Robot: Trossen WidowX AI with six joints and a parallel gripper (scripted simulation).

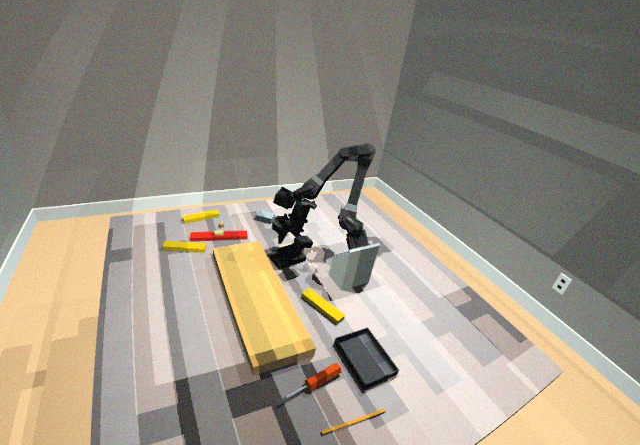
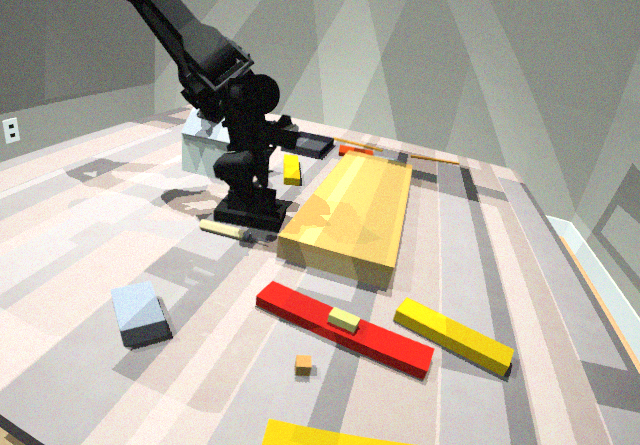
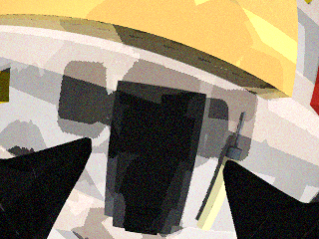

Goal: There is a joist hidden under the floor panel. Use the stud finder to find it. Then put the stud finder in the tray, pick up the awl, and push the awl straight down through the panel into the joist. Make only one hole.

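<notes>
My gripper tip is 3 cm past the stud finder. From my gripper tip the other things lie so: awl: 7 cm to the right, 4 cm below, 1 cm ahead; then red level: 23 cm ahead, 19 cm to the right, 3 cm below; then grey-blue block: 30 cm to the right, 4 cm below.
</notes>
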